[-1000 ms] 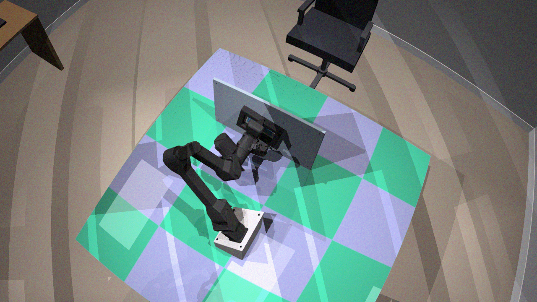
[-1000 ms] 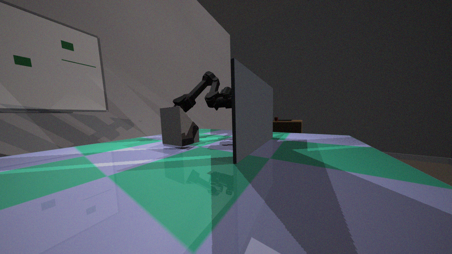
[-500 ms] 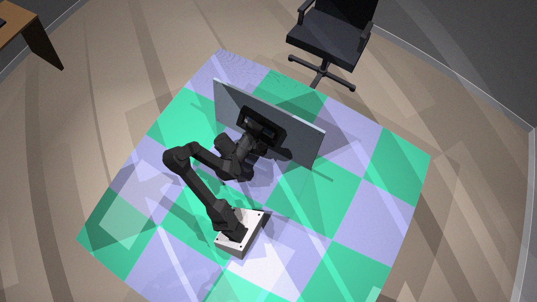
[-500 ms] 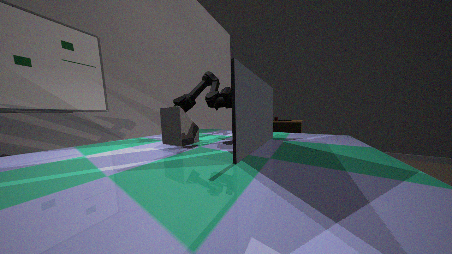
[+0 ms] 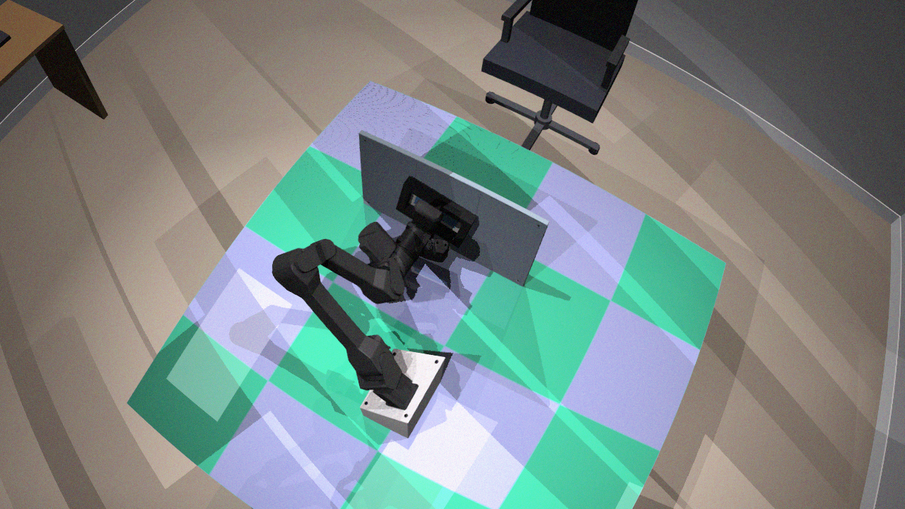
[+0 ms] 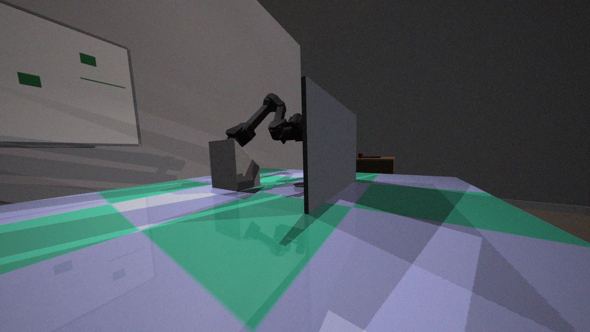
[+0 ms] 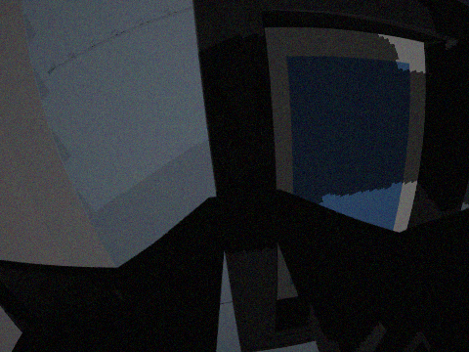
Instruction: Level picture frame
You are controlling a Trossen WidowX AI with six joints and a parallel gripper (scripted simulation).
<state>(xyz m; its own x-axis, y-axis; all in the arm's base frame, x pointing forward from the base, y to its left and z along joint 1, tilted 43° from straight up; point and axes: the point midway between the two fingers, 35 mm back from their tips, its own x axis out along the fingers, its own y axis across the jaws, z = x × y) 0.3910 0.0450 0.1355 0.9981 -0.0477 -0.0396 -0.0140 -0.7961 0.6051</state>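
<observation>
Now: gripper tip 10 mm short of the picture frame, 10 mm to the right of it and 50 mm above it. Also, from my gripper tip: wall panel (20 mm ahead, 70 mm below).
</observation>
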